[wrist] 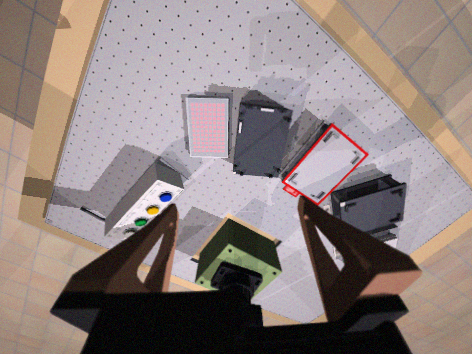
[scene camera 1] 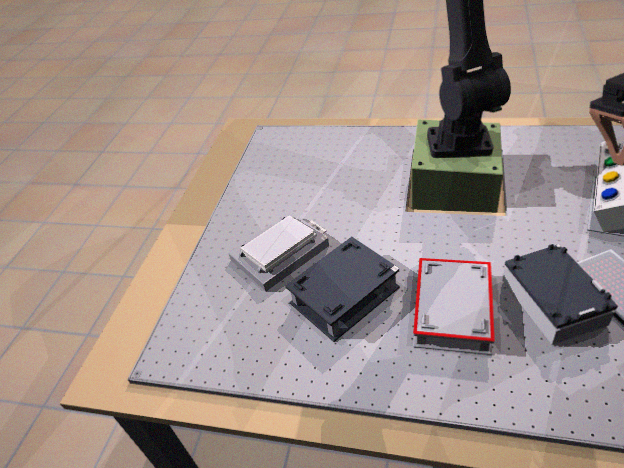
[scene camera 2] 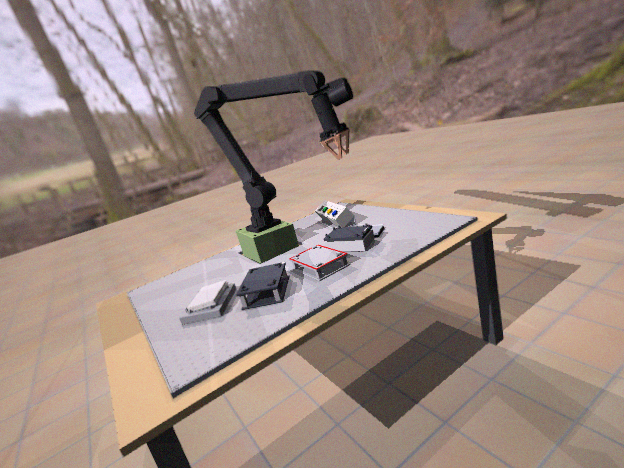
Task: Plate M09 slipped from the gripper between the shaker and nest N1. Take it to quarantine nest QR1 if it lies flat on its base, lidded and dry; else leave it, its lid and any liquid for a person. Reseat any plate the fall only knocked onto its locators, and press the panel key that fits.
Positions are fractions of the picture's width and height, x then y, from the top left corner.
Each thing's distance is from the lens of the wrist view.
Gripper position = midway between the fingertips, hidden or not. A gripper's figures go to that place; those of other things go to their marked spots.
my gripper (wrist: 0.50, 0.58): 0.15 m
button box (wrist: 0.30, 0.57): 0.46 m
dark station (wrist: 0.56, 0.37): 0.38 m
The marked spots on the button box and the dark station are 0.30 m apart.
